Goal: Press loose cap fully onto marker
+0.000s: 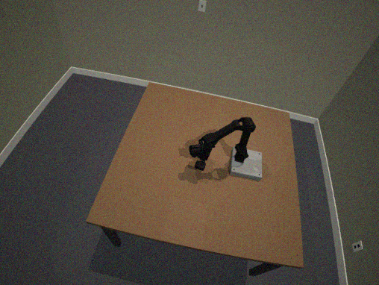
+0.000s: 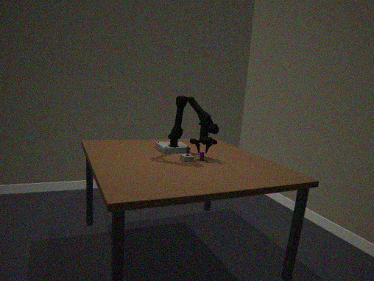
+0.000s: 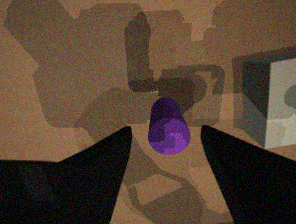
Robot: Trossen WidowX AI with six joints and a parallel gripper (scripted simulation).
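Right now the purple cap is 2 cm below my gripper tip. From my gripper tip the other things lie so: holder block 12 cm to the right, 3 cm below.
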